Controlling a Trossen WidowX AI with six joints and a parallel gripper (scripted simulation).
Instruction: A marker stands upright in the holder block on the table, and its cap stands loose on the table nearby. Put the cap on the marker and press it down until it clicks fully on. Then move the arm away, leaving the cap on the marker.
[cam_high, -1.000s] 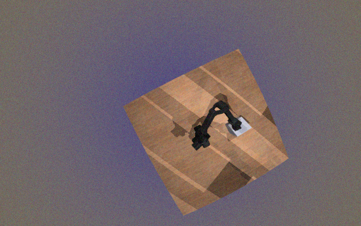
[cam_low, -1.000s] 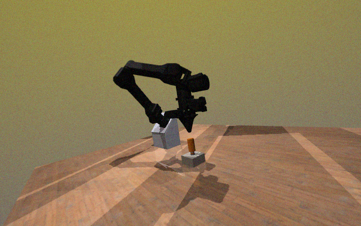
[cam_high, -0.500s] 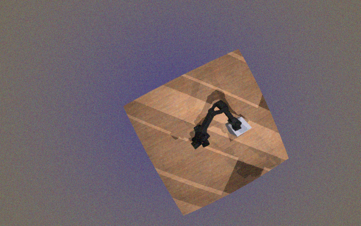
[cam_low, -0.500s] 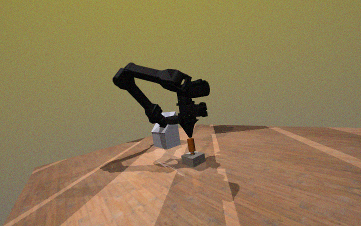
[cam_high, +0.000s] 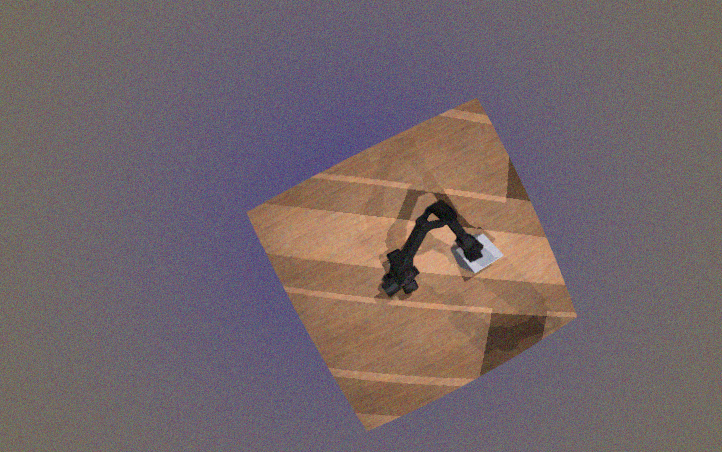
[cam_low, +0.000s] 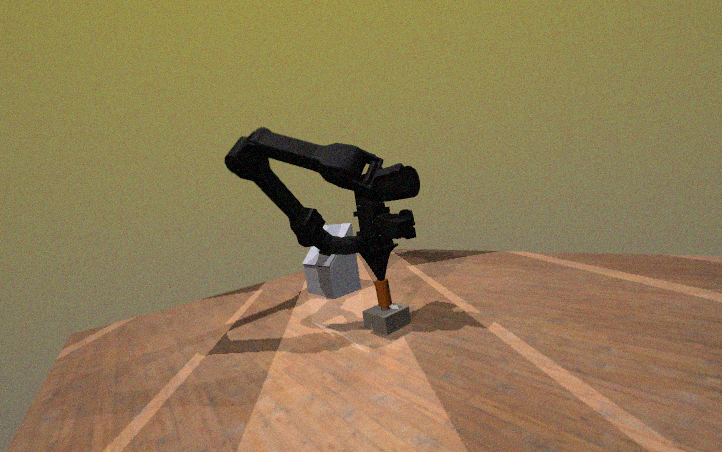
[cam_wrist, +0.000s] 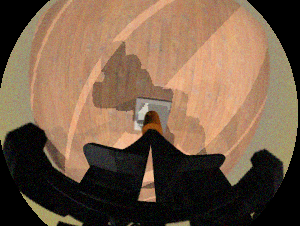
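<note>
Right now my gripper tip is 20 mm above the orange cap. Also, from my gripper tip: grey marker: 30 mm below; then grey holder block: 80 mm below.
</note>
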